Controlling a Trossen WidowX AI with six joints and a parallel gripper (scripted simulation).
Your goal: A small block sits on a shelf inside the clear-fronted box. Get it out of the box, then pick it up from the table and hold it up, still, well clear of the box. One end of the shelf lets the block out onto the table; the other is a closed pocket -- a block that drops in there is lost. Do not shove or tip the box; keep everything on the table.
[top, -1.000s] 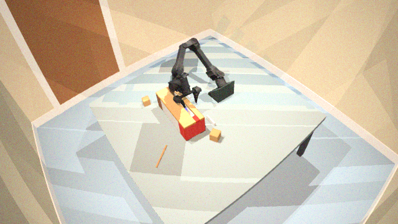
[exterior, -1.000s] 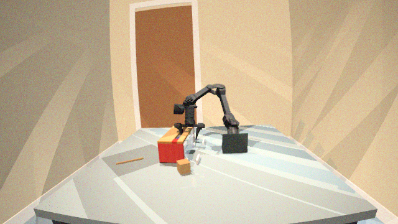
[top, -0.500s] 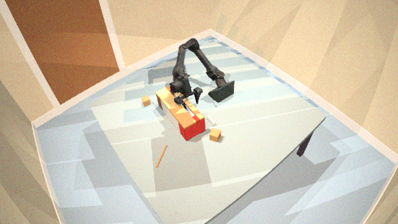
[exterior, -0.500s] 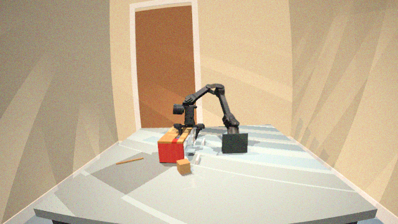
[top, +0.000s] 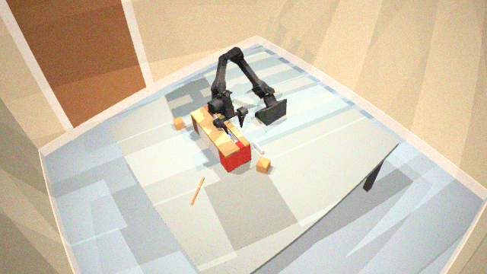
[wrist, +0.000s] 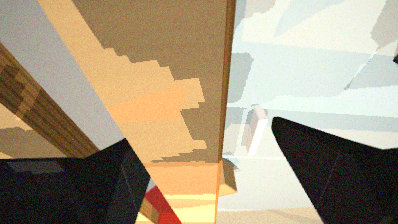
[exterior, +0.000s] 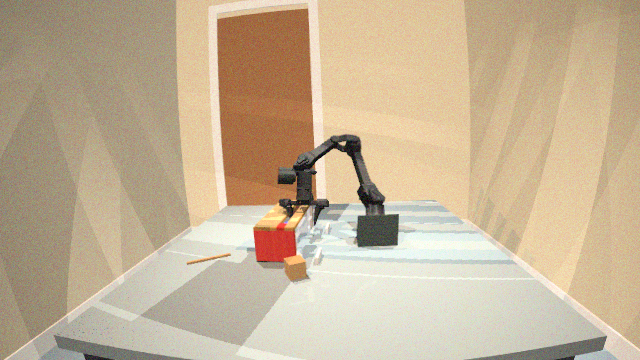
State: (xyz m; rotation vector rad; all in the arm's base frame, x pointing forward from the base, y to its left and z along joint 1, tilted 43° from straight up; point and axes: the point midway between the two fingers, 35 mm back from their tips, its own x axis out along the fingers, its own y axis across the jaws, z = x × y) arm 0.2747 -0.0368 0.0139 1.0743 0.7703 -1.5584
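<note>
My gripper tip is 5 cm to the left of the long box, 3 cm short of it and 2 cm above it. Also, from my gripper tip: block 6 cm ahead, 1 cm to the left; then thin wooden stick 36 cm ahead, 9 cm to the left, 8 cm below.
</note>
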